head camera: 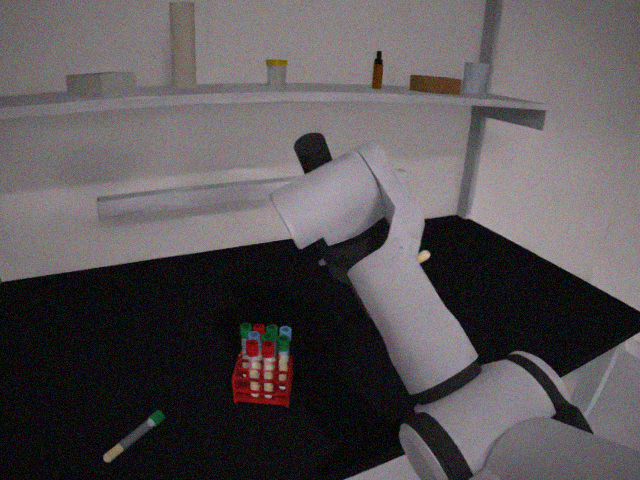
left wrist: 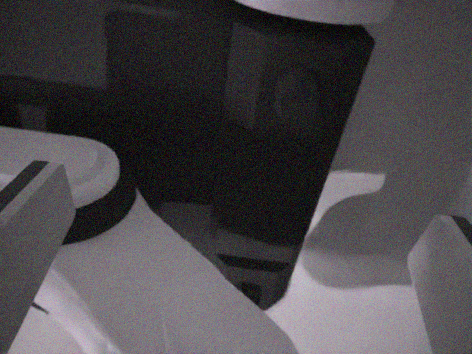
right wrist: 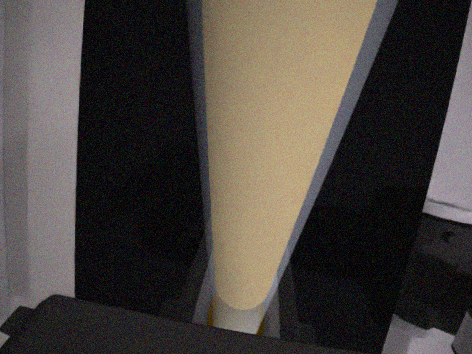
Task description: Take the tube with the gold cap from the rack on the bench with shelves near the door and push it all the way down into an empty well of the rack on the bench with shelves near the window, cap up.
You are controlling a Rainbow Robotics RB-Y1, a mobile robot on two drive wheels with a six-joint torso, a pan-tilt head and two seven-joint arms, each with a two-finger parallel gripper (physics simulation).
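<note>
My right gripper is shut on the gold-capped tube. Its cream-filled body runs up large and close to the right wrist camera, with slivers of gold at the fingers. In the head view my right arm hides this gripper. A cream rounded tip shows beside the arm; I cannot tell if it belongs to the held tube. A red rack stands on the black bench, left of the arm, holding several tubes with green, red and blue caps. Which wells are empty is unclear. My left gripper is open, its fingers wide apart.
A loose green-capped tube lies at the lower left of the bench. A long shelf above the back carries boxes, a yellow-lidded jar, a brown bottle and a tall cylinder. An upright post stands behind the bench.
</note>
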